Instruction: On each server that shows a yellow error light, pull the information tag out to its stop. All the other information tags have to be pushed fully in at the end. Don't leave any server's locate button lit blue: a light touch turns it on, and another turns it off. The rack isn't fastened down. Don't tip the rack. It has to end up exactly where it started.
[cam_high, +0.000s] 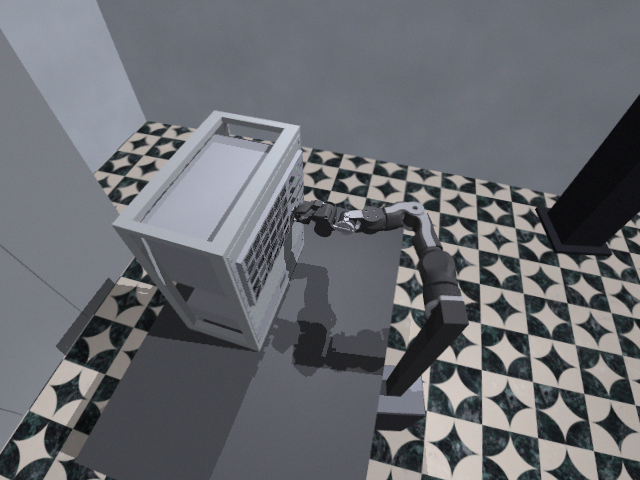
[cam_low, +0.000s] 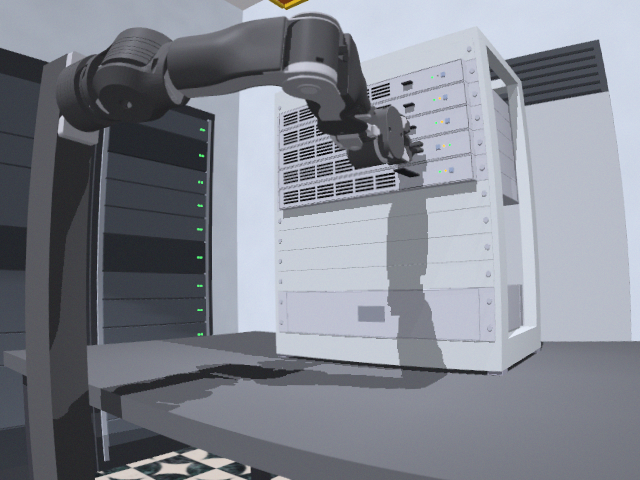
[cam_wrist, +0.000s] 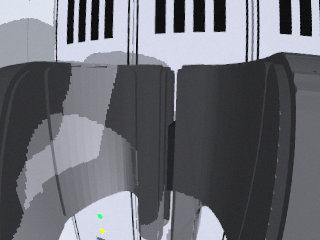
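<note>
Now: hand 10 mm short of the grey-blue locate button and 50 mm to the left of it.
</note>
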